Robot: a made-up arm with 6 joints. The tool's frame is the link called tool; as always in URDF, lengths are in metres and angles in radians.
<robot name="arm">
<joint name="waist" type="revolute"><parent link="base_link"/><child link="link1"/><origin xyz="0 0 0.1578" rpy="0 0 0"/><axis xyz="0 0 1"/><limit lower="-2.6" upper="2.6"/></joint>
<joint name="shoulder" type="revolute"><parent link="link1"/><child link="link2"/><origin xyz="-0.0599 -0.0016 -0.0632" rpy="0 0 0"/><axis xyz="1 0 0"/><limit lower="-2.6" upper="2.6"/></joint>
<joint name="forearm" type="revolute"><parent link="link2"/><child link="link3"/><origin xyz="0.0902 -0.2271 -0.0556" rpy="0 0 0"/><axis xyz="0 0 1"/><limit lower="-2.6" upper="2.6"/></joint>
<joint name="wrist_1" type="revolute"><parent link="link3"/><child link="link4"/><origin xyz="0.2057 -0.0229 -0.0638" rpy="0 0 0"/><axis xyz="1 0 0"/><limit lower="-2.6" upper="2.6"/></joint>
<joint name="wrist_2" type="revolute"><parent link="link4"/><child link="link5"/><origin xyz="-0.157 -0.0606 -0.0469" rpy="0 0 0"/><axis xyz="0 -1 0"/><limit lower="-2.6" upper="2.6"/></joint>
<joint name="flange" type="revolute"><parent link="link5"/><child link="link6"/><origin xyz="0.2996 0.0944 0.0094" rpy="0 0 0"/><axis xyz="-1 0 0"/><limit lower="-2.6" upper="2.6"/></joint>
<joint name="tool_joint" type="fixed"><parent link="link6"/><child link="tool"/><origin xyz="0.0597 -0.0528 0.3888" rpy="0 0 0"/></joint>
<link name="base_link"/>
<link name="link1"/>
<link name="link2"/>
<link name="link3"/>
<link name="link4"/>
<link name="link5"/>
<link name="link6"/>
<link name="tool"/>
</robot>
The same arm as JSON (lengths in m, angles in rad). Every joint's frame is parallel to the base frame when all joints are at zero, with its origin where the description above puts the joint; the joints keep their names.
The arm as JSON. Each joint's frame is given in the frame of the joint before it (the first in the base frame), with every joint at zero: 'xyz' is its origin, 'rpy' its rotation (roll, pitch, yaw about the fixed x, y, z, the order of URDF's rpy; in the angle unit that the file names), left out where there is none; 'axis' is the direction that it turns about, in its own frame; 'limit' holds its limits. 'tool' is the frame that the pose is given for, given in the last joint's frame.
{
  "units": {
    "length": "m",
    "angle": "rad"
  },
  "joints": [
    {
      "name": "waist",
      "type": "revolute",
      "origin": {
        "xyz": [
          0.0,
          0.0,
          0.1578
        ]
      },
      "axis": [
        0.0,
        0.0,
        1.0
      ],
      "limit": {
        "lower": -2.6,
        "upper": 2.6
      }
    },
    {
      "name": "shoulder",
      "type": "revolute",
      "origin": {
        "xyz": [
          -0.0599,
          -0.0016,
          -0.0632
        ]
      },
      "axis": [
        1.0,
        0.0,
        0.0
      ],
      "limit": {
        "lower": -2.6,
        "upper": 2.6
      }
    },
    {
      "name": "forearm",
      "type": "revolute",
      "origin": {
        "xyz": [
          0.0902,
          -0.2271,
          -0.0556
        ]
      },
      "axis": [
        0.0,
        0.0,
        1.0
      ],
      "limit": {
        "lower": -2.6,
        "upper": 2.6
      }
    },
    {
      "name": "wrist_1",
      "type": "revolute",
      "origin": {
        "xyz": [
          0.2057,
          -0.0229,
          -0.0638
        ]
      },
      "axis": [
        1.0,
        0.0,
        0.0
      ],
      "limit": {
        "lower": -2.6,
        "upper": 2.6
      }
    },
    {
      "name": "wrist_2",
      "type": "revolute",
      "origin": {
        "xyz": [
          -0.157,
          -0.0606,
          -0.0469
        ]
      },
      "axis": [
        0.0,
        -1.0,
        0.0
      ],
      "limit": {
        "lower": -2.6,
        "upper": 2.6
      }
    },
    {
      "name": "flange",
      "type": "revolute",
      "origin": {
        "xyz": [
          0.2996,
          0.0944,
          0.0094
        ]
      },
      "axis": [
        -1.0,
        0.0,
        0.0
      ],
      "limit": {
        "lower": -2.6,
        "upper": 2.6
      }
    }
  ],
  "tool": {
    "origin": {
      "xyz": [
        0.0597,
        -0.0528,
        0.3888
      ]
    }
  }
}

